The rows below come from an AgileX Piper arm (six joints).
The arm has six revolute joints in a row. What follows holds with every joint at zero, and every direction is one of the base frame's.
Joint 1 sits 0.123 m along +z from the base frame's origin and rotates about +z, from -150 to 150 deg.
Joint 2 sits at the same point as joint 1 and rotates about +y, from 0 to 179.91 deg.
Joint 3 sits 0.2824 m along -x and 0.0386 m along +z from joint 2 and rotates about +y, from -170 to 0 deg.
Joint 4 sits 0.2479 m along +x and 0.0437 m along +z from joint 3 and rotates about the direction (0.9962, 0, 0.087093), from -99.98 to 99.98 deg.
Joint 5 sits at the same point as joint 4 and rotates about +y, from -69.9 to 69.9 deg.
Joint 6 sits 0.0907 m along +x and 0.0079 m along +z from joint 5 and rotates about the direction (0.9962, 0, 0.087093), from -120 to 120 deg.
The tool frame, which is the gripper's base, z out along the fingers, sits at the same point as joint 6; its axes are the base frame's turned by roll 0, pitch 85 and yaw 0 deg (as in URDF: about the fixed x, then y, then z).
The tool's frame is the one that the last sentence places.
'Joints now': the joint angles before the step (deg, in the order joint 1, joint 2, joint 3, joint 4, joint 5, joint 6). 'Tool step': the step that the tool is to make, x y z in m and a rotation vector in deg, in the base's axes. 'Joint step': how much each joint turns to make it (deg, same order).
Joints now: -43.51, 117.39, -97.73, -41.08, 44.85, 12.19
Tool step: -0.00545, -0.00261, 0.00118, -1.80, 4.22, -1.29
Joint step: 0.00, 0.21, -0.21, -4.17, 2.92, 0.61
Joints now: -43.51, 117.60, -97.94, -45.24, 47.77, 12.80
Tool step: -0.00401, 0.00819, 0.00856, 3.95, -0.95, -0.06
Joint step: -0.10, -1.82, 0.00, 6.23, 2.27, -4.29
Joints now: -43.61, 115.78, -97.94, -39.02, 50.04, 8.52
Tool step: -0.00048, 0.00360, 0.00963, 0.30, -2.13, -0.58
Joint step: 0.11, -1.14, -0.41, 1.69, 0.37, 0.16
